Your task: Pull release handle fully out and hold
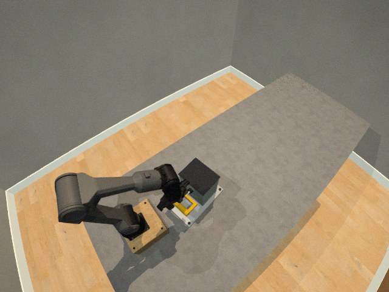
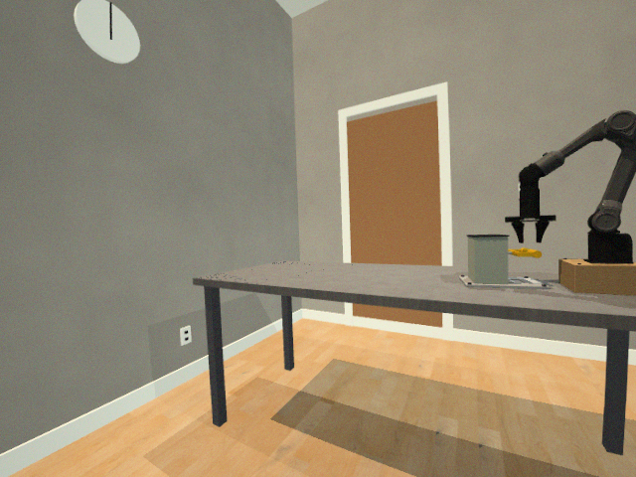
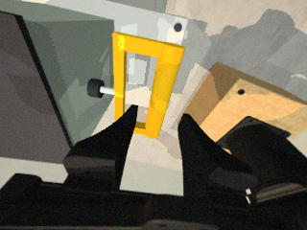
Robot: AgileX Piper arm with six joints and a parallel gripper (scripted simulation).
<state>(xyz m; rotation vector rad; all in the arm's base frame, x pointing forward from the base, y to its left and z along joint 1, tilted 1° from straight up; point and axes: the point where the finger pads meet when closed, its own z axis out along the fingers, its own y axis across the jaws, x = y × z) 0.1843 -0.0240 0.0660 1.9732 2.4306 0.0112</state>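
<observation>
Right now my hand is 50 mm short of the yellow release handle, 10 mm to the right of it and 40 mm above it. From my hand the other things lie so: light baseplate 90 mm ahead, 20 mm to the left, 140 mm below.
</observation>
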